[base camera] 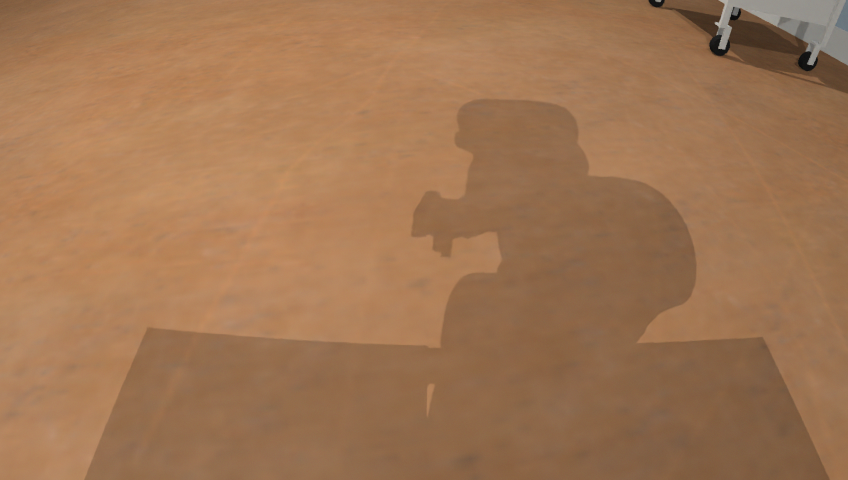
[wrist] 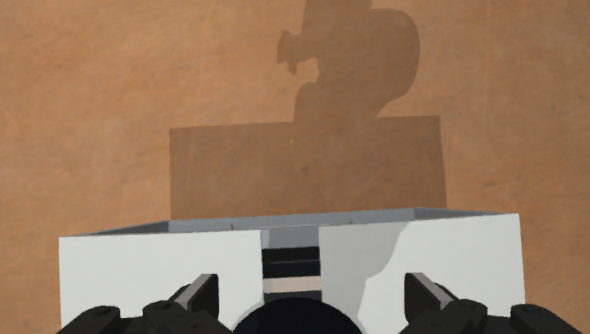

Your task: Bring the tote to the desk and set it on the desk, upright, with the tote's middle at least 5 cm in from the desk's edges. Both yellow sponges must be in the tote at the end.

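Frame: origin at the arm's base, x right, y ahead, z up, level; millimetres.
Seen in the pictures: gripper, fingertip midpoint: (wrist: 311, 294).
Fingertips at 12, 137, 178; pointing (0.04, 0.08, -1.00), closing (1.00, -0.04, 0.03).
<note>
A point is followed by its place in that frame, as x, y, z.
My gripper (wrist: 311, 294) {12, 137, 178} is open, with its two black fingers wide apart and nothing between them. In the wrist view it hangs over the white top of my own base (wrist: 150, 270) {-147, 114, -14}. The tote, the yellow sponges and the desk do not show in either view.
A white piece of furniture (base camera: 779, 8) {877, 1212, -248} on black casters stands at the far right in the base camera view, beside a pale wall edge. Brown floor (base camera: 267, 148) {-221, 665, -397} (wrist: 100, 100) {-431, 428, -397} lies ahead, with the shadow of my arm and base on it.
</note>
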